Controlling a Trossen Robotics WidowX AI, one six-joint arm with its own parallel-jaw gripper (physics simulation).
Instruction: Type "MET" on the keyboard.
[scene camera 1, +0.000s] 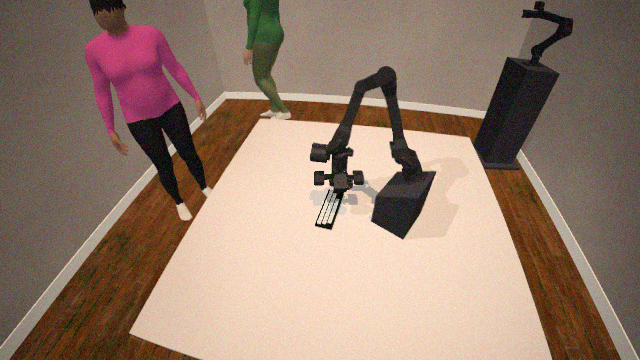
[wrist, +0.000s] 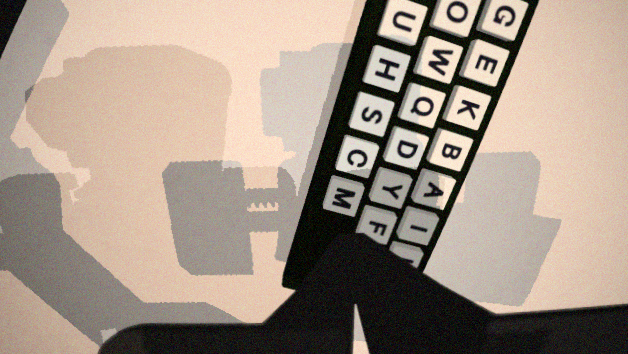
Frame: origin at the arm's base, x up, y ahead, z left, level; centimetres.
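Seen in the pictures: gripper, fingertip midpoint: (scene camera 1: 338, 193) (wrist: 350, 246); arm's base at its link origin: (scene camera 1: 415, 178).
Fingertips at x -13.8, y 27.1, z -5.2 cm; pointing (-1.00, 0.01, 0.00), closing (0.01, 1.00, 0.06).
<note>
Pixels of each thing's middle, then the offset from my fingertips to it. Level surfaces: height alone.
- black keyboard at the middle of its body: (wrist: 412, 114) (scene camera 1: 330, 208) dy +3.0, dx -5.0, dz +3.7 cm
- M key at the middle of its body: (wrist: 343, 196) dy +0.2, dx -4.4, dz +0.0 cm
- E key at the middle of its body: (wrist: 483, 63) dy +5.6, dx -4.4, dz +5.9 cm
- partly covered F key at the middle of its body: (wrist: 376, 225) dy +1.8, dx -4.4, dz -1.4 cm
- white table top at its surface level: dx -5.9 cm
The black keyboard (scene camera 1: 327, 214) (wrist: 316, 235) with white letter keys lies on the white table top, slanted in both views. In the wrist view the M key (wrist: 343, 196) is the lowest visible key of the left row, and the E key (wrist: 485, 63) is near the top of the right row. No T key shows. My gripper (scene camera 1: 340, 192) (wrist: 350, 246) is shut and empty. Its tips are over the keyboard's lower end in the wrist view, beside the partly covered F key (wrist: 376, 226) and below M. The fingers hide the keys beneath them. I cannot tell whether the tips touch the keyboard.
The arm's dark base block (scene camera 1: 400, 205) stands right of the keyboard on the white table top (scene camera 1: 320, 290). A person in pink (scene camera 1: 137, 72) stands at the left and a person in green (scene camera 1: 267, 30) at the back. Another arm on a dark pedestal (scene camera 1: 515, 110) stands at the back right.
</note>
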